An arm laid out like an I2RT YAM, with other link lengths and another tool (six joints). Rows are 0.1 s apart.
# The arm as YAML. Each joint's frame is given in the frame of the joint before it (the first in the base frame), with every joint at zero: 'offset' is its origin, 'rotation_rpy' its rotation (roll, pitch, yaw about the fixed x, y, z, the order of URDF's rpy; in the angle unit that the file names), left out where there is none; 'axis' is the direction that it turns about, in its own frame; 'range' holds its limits. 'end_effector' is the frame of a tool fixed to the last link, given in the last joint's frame.
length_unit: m
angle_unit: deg
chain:
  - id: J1
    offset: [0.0, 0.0, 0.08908]
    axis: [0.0, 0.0, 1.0]
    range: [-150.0, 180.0]
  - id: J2
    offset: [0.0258, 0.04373, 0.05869]
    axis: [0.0, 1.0, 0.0]
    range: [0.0, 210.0]
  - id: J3
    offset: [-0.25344, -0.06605, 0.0]
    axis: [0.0, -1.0, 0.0]
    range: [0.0, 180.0]
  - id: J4
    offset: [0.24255, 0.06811, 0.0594]
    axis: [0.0, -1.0, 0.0]
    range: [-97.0, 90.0]
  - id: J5
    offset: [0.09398, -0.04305, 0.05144]
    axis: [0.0, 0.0, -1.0]
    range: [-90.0, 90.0]
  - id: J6
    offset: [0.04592, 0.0, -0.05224]
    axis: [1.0, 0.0, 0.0]
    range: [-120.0, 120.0]
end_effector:
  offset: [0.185, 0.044, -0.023]
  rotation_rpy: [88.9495, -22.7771, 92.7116]
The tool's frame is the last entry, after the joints.
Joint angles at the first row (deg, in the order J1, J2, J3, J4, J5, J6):
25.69, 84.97, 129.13, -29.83, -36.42, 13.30
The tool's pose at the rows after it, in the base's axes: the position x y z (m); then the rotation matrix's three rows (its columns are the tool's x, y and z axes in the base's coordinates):
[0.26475 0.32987 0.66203], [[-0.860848 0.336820 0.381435], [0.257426 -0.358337 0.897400], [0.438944 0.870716 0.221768]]
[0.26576 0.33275 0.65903], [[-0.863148 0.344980 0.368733], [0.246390 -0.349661 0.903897], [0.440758 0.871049 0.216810]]
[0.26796 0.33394 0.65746], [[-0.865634 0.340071 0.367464], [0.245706 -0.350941 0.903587], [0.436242 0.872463 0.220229]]
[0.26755 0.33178 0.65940], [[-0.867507 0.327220 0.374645], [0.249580 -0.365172 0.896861], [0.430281 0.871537 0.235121]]
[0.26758 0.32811 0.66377], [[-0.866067 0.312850 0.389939], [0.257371 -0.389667 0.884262], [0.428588 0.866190 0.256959]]
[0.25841 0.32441 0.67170], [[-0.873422 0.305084 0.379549], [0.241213 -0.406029 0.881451], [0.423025 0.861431 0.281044]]
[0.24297 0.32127 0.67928], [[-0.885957 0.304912 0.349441], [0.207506 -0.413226 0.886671], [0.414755 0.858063 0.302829]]
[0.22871 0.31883 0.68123], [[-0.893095 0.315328 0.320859], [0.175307 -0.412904 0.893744], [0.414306 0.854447 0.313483]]
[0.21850 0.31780 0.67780], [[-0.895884 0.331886 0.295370], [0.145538 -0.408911 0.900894], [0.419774 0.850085 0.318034]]
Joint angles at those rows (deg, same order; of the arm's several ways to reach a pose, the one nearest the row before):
25.56, 85.56, 129.27, -28.79, -38.18, 13.79
25.53, 86.02, 129.00, -28.26, -39.06, 13.92
25.55, 85.77, 127.70, -26.92, -39.06, 13.83
25.55, 84.42, 125.34, -24.92, -38.38, 14.09
25.57, 82.84, 122.89, -22.70, -37.03, 14.75
25.57, 81.37, 121.51, -20.91, -37.21, 15.90
25.57, 79.73, 120.07, -19.01, -38.57, 17.37
25.57, 77.79, 117.73, -17.27, -40.04, 18.83
25.53, 75.73, 114.14, -14.85, -41.48, 20.32

